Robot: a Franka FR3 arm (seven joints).
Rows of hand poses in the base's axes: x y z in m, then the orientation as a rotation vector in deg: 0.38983, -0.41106, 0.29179, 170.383, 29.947, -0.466; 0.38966, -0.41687, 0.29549, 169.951, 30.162, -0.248; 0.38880, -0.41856, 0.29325, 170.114, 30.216, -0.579; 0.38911, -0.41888, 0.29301, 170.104, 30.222, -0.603; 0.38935, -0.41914, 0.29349, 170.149, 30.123, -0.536; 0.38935, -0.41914, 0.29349, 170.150, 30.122, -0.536; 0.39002, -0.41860, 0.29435, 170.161, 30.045, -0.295; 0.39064, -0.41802, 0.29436, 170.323, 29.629, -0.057; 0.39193, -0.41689, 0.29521, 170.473, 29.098, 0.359; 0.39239, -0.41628, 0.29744, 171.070, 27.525, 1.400; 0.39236, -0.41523, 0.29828, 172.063, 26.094, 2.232; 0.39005, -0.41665, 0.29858, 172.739, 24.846, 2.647; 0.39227, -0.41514, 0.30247, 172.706, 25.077, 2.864; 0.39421, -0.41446, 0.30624, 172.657, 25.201, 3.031; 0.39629, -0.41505, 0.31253, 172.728, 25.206, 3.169; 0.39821, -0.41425, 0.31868, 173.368, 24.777, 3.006; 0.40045, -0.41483, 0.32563, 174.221, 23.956, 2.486; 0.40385, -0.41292, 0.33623, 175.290, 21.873, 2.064
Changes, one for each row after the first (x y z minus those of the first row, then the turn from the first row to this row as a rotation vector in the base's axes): -0.00017, -0.00581, 0.00370, -0.359, -0.197, 0.199; -0.00103, -0.00750, 0.00146, -0.229, 0.049, 0.202; -0.00072, -0.00782, 0.00122, -0.240, 0.063, 0.206; -0.00048, -0.00808, 0.00170, -0.206, 0.020, 0.139; -0.00048, -0.00808, 0.00170, -0.205, 0.020, 0.138; 0.00019, -0.00754, 0.00256, -0.180, -0.140, 0.097; 0.00081, -0.00696, 0.00257, -0.064, -0.298, -0.183; 0.00210, -0.00583, 0.00342, 0.043, -0.580, -0.529; 0.00256, -0.00522, 0.00565, 0.501, -1.263, -1.576; 0.00253, -0.00417, 0.00649, 1.359, -1.728, -2.576; 0.00022, -0.00559, 0.00679, 1.896, -1.960, -3.436; 0.00244, -0.00408, 0.01068, 1.923, -2.090, -3.274; 0.00438, -0.00340, 0.01445, 1.914, -2.197, -3.182; 0.00646, -0.00399, 0.02074, 2.002, -2.273, -3.181; 0.00838, -0.00319, 0.02689, 2.545, -2.084, -3.527; 0.01062, -0.00377, 0.03384, 3.201, -1.656, -4.158; 0.01402, -0.00186, 0.04444, 3.933, -1.332, -5.609
